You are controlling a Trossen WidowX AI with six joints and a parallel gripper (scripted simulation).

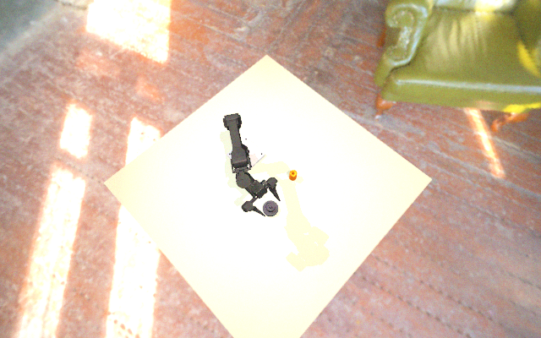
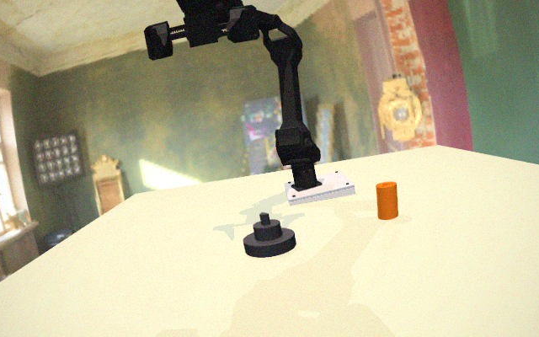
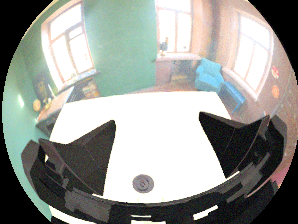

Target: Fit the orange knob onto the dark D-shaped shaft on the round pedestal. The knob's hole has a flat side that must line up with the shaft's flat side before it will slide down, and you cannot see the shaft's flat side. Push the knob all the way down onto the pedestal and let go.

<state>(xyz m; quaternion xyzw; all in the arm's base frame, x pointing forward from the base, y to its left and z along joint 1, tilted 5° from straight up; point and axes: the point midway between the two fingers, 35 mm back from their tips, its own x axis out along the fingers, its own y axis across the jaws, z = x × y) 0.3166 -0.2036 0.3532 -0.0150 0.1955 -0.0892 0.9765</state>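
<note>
My gripper tip is now 30 cm above the orange knob, 29 cm to the right of it and 6 cm past it. The rest, counted from my gripper tip: dark pedestal: 30 cm below, 7 cm to the left, 6 cm behind.
</note>
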